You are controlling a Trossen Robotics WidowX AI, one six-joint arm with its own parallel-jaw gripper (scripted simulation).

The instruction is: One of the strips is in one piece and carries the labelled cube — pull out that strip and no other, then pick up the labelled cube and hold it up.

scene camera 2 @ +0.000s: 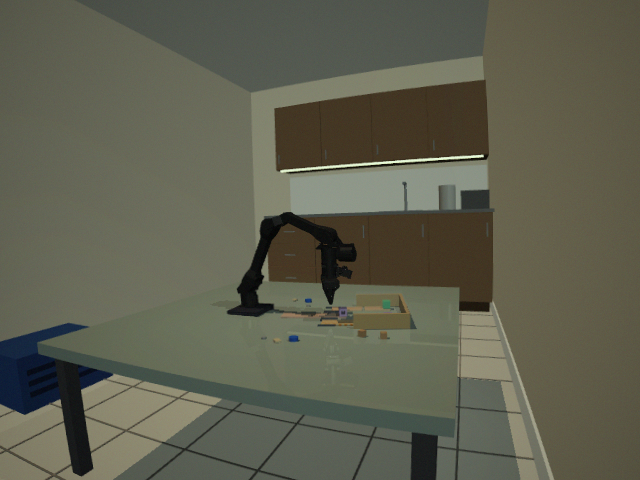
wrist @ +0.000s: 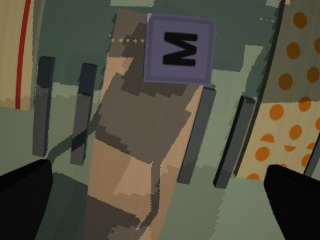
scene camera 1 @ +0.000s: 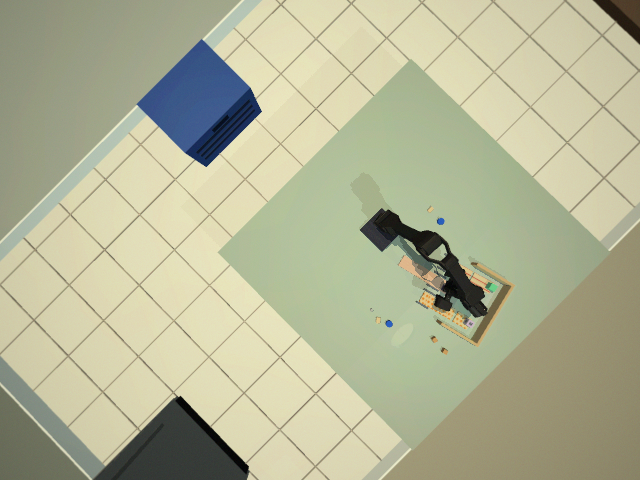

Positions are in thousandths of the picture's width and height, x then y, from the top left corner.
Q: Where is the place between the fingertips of the gripper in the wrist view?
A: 508, 731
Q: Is the gripper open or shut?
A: Open.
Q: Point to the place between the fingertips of the gripper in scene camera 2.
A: At 516, 628
